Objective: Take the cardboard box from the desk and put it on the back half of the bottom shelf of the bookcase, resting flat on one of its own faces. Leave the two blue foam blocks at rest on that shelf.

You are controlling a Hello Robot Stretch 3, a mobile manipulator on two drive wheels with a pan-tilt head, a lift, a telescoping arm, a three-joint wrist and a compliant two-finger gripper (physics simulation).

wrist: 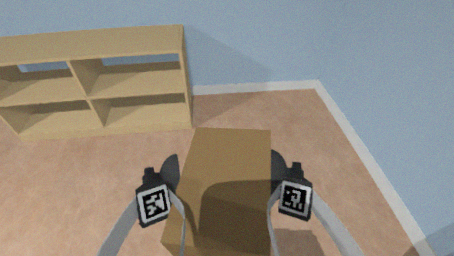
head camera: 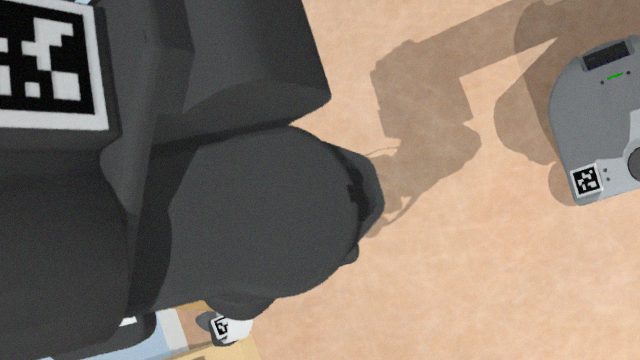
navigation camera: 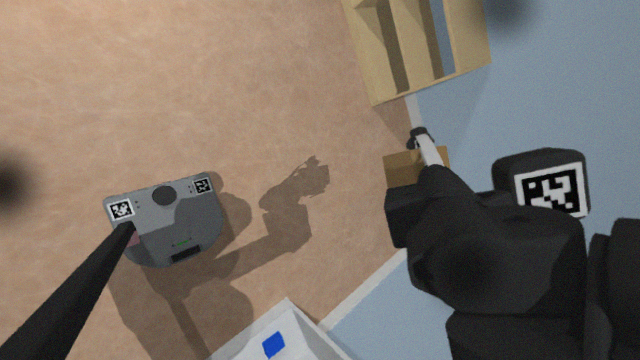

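Where they show: gripper, between the fingertips: (navigation camera: 424, 163); robot's base, origin of its link: (navigation camera: 164, 194).
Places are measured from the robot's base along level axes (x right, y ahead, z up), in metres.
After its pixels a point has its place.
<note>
The brown cardboard box (navigation camera: 400, 172) @(x 0.280, y -0.011, z 1.014 m) (wrist: 227, 155) is held off the floor, and a sliver of it shows in the head view (head camera: 194, 305) @(x 0.341, y 0.007, z 1.033 m). My gripper (wrist: 222, 168) @(x 0.352, y -0.016, z 1.005 m) is shut on the box, one fingertip against each side; in the navigation view one fingertip shows at the box's far edge. The white bookcase (navigation camera: 310, 337) @(x 0.363, y -0.853, z 0.221 m) shows in part at the bottom of the navigation view, with one blue foam block (navigation camera: 273, 345) @(x 0.203, y -0.825, z 0.146 m) inside. The held box is well apart from it. The second blue block and the desk do not show.
A light wooden shelf unit (navigation camera: 467, 35) @(x 1.476, y 0.379, z 0.611 m) (wrist: 100, 45) (head camera: 235, 350) @(x 1.378, y 0.241, z 0.080 m) stands against the blue wall (navigation camera: 540, 110) @(x 1.793, y -0.090, z 0.776 m) (wrist: 300, 40), beyond the box and to its left in the wrist view. My grey wheeled base (head camera: 580, 115) @(x 0.099, y -0.137, z 0.160 m) (navigation camera: 202, 225) @(x 0.084, y -0.153, z 0.160 m) stands on the tan floor. A white skirting runs along the walls.
</note>
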